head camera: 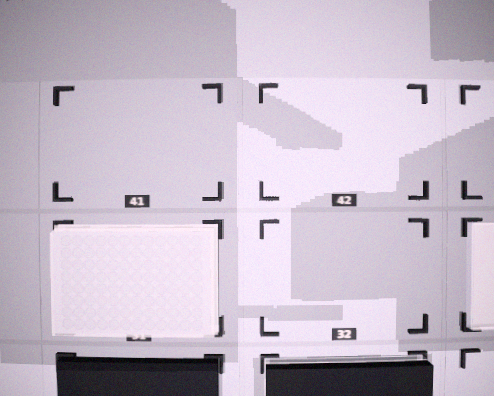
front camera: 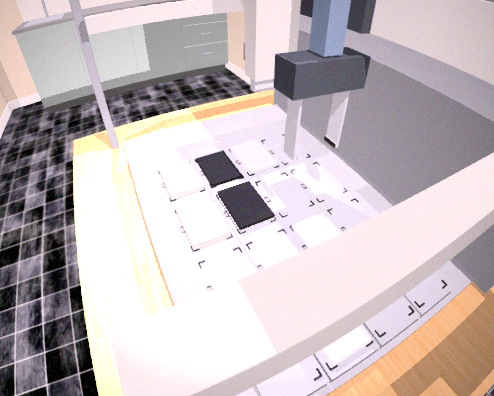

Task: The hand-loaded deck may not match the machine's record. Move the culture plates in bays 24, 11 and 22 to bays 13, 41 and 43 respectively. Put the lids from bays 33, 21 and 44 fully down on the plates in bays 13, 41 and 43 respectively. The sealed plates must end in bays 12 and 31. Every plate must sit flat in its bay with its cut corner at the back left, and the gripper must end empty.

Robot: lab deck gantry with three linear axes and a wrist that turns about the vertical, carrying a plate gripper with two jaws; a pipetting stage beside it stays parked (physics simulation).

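Places are measured from the robot's base along level axes (x ahead, y left, z up), in metres.
Where they show: gripper, fingertip midpoint: (front camera: 311,149); robot's base, link origin: (front camera: 159,171).
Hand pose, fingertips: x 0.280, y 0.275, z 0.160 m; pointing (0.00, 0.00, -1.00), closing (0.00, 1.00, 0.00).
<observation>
Each offset is from my fingertips to the top centre of the thing. "pt": to the spot under its first point.
My gripper (front camera: 312,150) is open, its two jaws apart with nothing between them, above the back of the deck; it does not show in the head view. Bays 41 {pt dy +0.087, dx -0.216, dz -0.160 m} (head camera: 137,145) and 42 {pt dy +0.083, dx -0.051, dz -0.160 m} (head camera: 345,150) hold no plate. A pale plate-like piece {dy -0.018, dx -0.216, dz -0.145 m} (head camera: 135,282) (front camera: 254,156) with a faint round-well pattern covers bay 31. Part of another pale piece {dy -0.018, dx +0.112, dz -0.152 m} (head camera: 482,275) (front camera: 316,230) shows right of bay 32. Black pieces {dy -0.125, dx -0.216, dz -0.152 m} (head camera: 137,380) {dy -0.125, dx -0.052, dz -0.143 m} (head camera: 349,381) (front camera: 219,168) (front camera: 246,205) lie in front of bays 31 and 32. Two pale pieces {dy -0.232, dx -0.216, dz -0.145 m} (front camera: 183,184) {dy -0.232, dx -0.052, dz -0.145 m} (front camera: 204,222) lie at the deck's left. Cut corners are unclear.
A wide pale beam (front camera: 370,260) crosses the front view and hides part of the deck. Beyond it another pale piece {dy -0.125, dx +0.276, dz -0.131 m} (front camera: 347,346) lies in a bay near the deck edge. A thin upright post (front camera: 95,75) stands at the left. Bay 32 {pt dy -0.013, dx -0.051, dz -0.160 m} (head camera: 345,270) has dark corner marks.
</observation>
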